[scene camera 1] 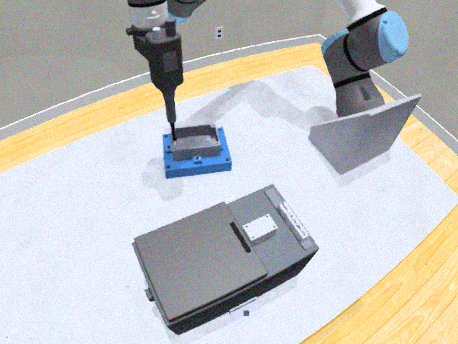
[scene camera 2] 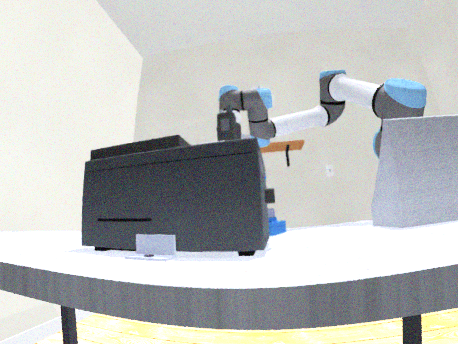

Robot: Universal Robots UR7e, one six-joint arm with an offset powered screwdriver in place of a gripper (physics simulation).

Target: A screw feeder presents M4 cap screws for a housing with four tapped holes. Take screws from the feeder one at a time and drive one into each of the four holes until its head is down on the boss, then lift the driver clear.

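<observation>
The grey open-topped housing [scene camera 1: 197,151] sits in the blue fixture [scene camera 1: 197,171] [scene camera 2: 278,228] on the table. My screwdriver [scene camera 1: 174,138] is upright, with its thin bit down at the left side of the housing in scene camera 1. I cannot tell exactly which left corner the bit is at, whether it touches, or whether a screw is on it. In scene camera 2 the driver's body [scene camera 2: 228,125] shows above the feeder, which hides its tip. The dark screw feeder [scene camera 1: 200,260] [scene camera 2: 175,197] has a pale slotted strip [scene camera 1: 294,220] at its right end. The hole details are too small to read.
A small white block [scene camera 1: 260,227] with corner holes sits on the feeder. A grey angled panel [scene camera 1: 367,132] [scene camera 2: 420,172] stands at the right, near the arm's base [scene camera 1: 357,95]. A small pale bracket [scene camera 2: 155,244] stands before the feeder in scene camera 2.
</observation>
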